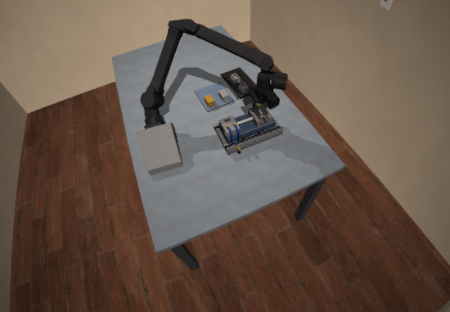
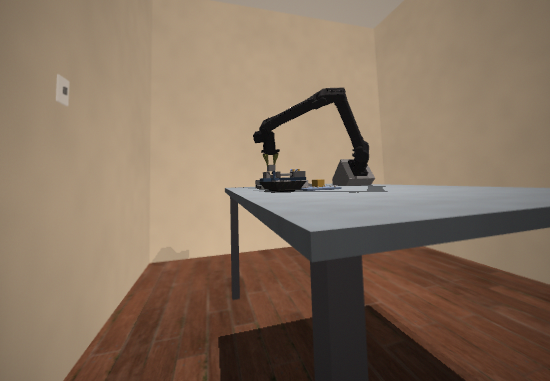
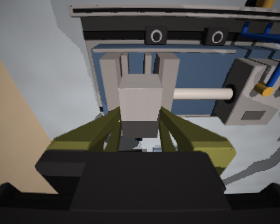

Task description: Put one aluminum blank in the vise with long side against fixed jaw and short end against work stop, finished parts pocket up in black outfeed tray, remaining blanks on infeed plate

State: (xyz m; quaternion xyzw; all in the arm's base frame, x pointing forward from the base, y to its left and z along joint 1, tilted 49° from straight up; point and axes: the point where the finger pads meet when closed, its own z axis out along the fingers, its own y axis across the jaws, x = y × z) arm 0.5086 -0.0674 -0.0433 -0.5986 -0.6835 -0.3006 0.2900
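The blue vise base lies 7 cm behind my hand and 10 cm below it. The rest, counted from my hand: yellow brass blank (21 cm behind, 24 cm to the left, 11 cm below).
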